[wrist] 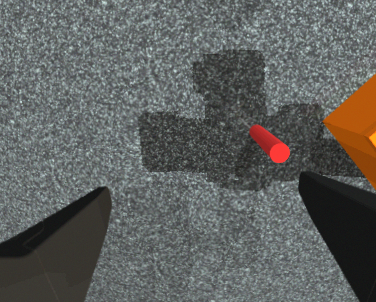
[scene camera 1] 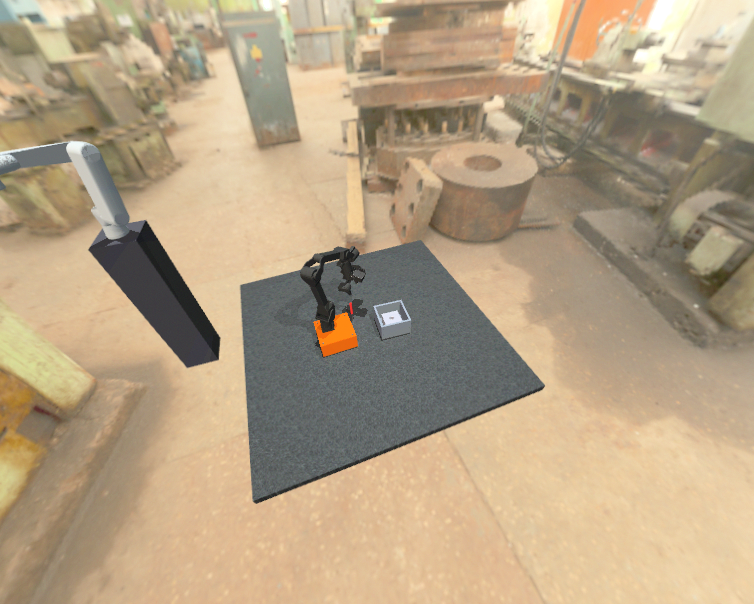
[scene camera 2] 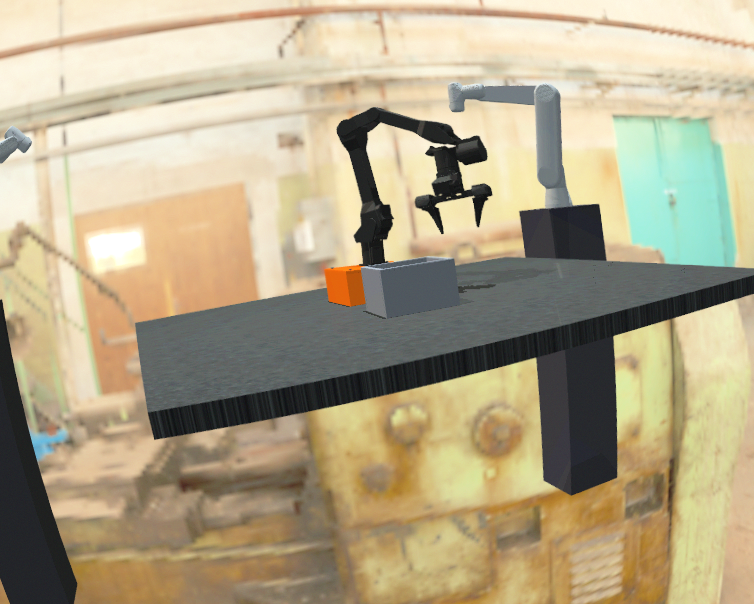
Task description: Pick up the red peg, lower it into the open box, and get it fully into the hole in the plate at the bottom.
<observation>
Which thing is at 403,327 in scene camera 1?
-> A grey box.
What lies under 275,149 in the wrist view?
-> A red peg.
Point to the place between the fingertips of my gripper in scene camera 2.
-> At 460,230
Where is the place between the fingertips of my gripper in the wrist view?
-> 205,188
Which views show the grey box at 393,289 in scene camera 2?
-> Scene camera 1 and scene camera 2 only.
</observation>
